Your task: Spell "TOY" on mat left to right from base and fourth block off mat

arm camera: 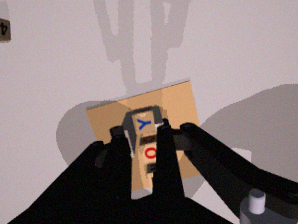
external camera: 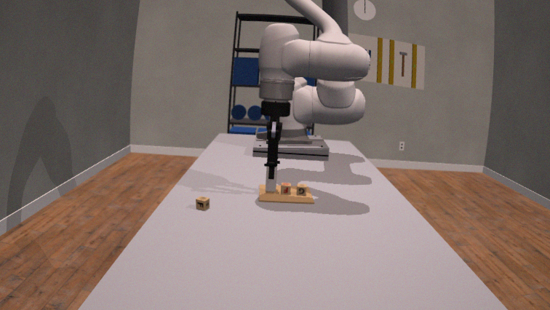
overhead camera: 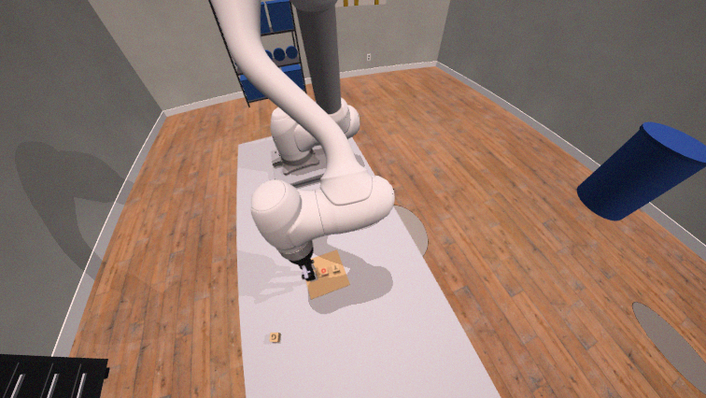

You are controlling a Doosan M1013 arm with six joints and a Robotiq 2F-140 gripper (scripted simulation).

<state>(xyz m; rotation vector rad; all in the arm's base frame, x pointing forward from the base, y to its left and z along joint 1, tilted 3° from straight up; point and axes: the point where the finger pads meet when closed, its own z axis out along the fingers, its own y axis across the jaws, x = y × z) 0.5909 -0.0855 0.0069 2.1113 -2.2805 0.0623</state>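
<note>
My hand is 40 mm to the right of the tan mat and 40 mm above it. Also, from my hand: T block: 10 mm ahead, 80 mm to the left, 30 mm below.
</note>
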